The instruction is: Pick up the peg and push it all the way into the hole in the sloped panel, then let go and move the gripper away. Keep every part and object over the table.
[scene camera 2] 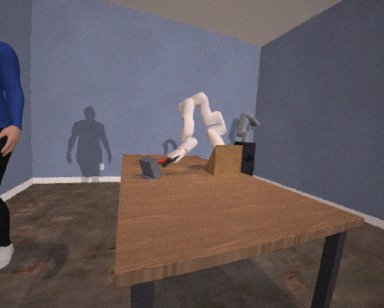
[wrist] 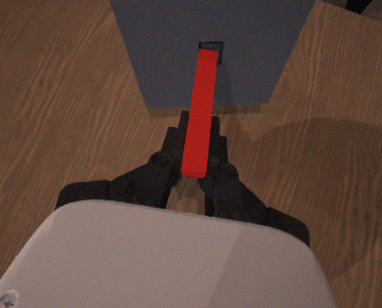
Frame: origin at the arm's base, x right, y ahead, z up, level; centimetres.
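Seen in the pictures: gripper, fingertip midpoint: (scene camera 2: 162,165) (wrist: 197,129); arm's base at its link origin: (scene camera 2: 223,155).
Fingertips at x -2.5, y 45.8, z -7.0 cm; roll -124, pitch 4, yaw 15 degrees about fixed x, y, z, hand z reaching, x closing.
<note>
Offsets run from my fingertips to a thing's middle. "*": to the spot under its first point. Level surfaces: height alone.
The red peg @(dx +0.0, dy +0.4, dz +2.9 cm) (scene camera 2: 163,161) (wrist: 201,105) is held lengthwise, its far end pointing at the dark grey sloped panel @(dx -3.0, dy +8.7, dz -0.6 cm) (scene camera 2: 150,168) (wrist: 170,65). In the wrist view the square hole @(* dx -0.9, dy +6.4, dz +0.1 cm) (wrist: 220,56) shows above and to the right of the peg's far end, which covers the hole's lower left part. Whether the tip is inside the hole or just in front of it cannot be told. My gripper (scene camera 2: 170,160) (wrist: 197,129) is shut on the peg, close in front of the panel's lower edge. The panel's face is turned away in the scene view, so the hole does not show there.
A large brown block (scene camera 2: 227,161) with one slanted side stands on the wooden table @(dz -6.5 cm) (scene camera 2: 200,220), to the right of the gripper in the scene view. A grey arm (scene camera 2: 245,125) on a black stand is behind it. A person (scene camera 2: 11,100) stands left of the table.
</note>
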